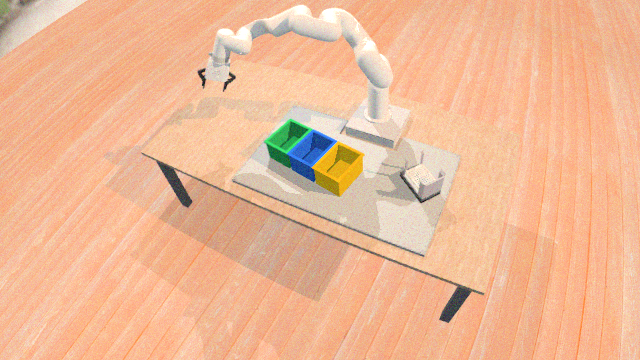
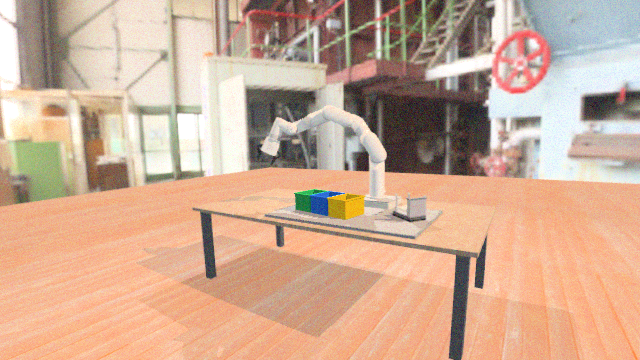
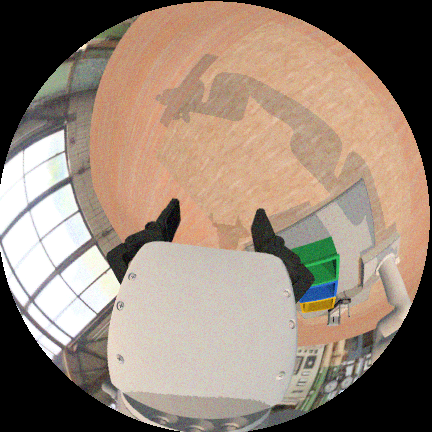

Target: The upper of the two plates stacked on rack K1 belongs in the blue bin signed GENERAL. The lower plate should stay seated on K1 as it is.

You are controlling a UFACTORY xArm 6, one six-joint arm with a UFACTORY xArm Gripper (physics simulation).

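Places are measured from the arm's base along level axes (x ahead, y left, z up), in millimetres.
Pixels of known places: gripper, between the fingertips: [image 1: 213, 88] [image 2: 264, 162] [image 3: 216, 213]; arm's base, origin of its link: [image 1: 377, 114] [image 2: 376, 197].
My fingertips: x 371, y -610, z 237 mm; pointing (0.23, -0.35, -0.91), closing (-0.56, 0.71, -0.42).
Ahead of a thing's pixels: the offset from my fingertips to its top centre. "spot": to the spot under its first point. Level surfaces: height alone.
A pale plate @[dx -94, dy +933, dz -217 mm] [image 1: 420, 176] lies level in the rack @[dx -98, dy +928, dz -149 mm] [image 1: 431, 188] [image 2: 416, 209] [image 3: 334, 317], which has a dark base and light upright walls, at the right end of the grey board. Whether a second plate lies under it cannot be told at this size. The blue bin @[dx -6, dy +488, dz -169 mm] [image 1: 313, 149] [image 2: 320, 204] [image 3: 320, 291] stands between the green and yellow bins; no sign on it is readable. My gripper [image 1: 214, 88] [image 2: 268, 159] [image 3: 216, 213] is open and empty, high above the left part of the table, far from the rack and beyond the green bin.
The green bin [image 1: 278, 152] [image 2: 303, 202] [image 3: 320, 251] and the yellow bin @[spot: dx +57, dy +670, dz -221 mm] [image 1: 345, 182] [image 2: 346, 207] [image 3: 317, 305] touch the blue bin's sides. All stand on the grey board @[dz -269 mm] [image 1: 400, 225] [image 2: 380, 229]. The arm's base [image 1: 372, 134] stands behind them on the table @[dz -282 mm] [image 1: 465, 260] [image 2: 450, 244].
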